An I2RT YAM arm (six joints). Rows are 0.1 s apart.
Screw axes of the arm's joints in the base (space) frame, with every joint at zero. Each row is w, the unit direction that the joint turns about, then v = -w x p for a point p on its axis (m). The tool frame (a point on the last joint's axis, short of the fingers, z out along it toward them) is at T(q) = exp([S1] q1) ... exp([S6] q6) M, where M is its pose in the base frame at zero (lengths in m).
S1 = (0, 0, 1, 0.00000, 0.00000, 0.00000)
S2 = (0, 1, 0, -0.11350, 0.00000, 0.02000)
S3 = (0, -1, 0, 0.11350, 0.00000, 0.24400)
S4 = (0, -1, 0, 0.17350, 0.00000, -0.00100)
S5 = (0, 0, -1, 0.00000, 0.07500, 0.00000)
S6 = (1, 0, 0, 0.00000, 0.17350, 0.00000)
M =
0 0 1 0.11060
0 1 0 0.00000
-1 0 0 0.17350
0 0 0 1
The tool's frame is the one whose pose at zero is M.
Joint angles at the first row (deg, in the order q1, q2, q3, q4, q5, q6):
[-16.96, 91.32, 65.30, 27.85, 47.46, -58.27]
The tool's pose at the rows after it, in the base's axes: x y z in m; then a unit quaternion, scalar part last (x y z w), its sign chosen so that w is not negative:
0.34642 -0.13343 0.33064 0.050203 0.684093 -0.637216 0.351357
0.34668 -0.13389 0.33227 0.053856 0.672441 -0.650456 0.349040
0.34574 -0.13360 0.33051 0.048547 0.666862 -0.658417 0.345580
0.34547 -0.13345 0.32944 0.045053 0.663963 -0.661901 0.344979
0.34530 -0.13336 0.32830 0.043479 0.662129 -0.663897 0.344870
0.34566 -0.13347 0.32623 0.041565 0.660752 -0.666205 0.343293
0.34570 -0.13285 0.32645 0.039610 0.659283 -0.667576 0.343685
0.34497 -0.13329 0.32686 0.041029 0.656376 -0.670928 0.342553
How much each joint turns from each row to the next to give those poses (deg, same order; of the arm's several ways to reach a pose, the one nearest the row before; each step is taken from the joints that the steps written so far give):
[0.00, 0.17, -0.26, 3.69, 0.79, -2.46]
[0.00, 0.44, -0.26, 3.51, 0.88, -2.46]
[0.00, 0.09, -0.88, 2.39, 0.00, -2.02]
[0.00, 0.09, -0.44, 1.23, -0.18, -0.97]
[0.00, 0.09, -0.35, 0.88, -0.08, -0.53]
[0.00, 0.26, -0.35, 0.96, 0.00, -0.61]
[0.09, 0.00, -0.09, 0.45, -0.09, -0.44]
[-0.09, 0.00, -0.18, 0.87, 0.18, -0.62]

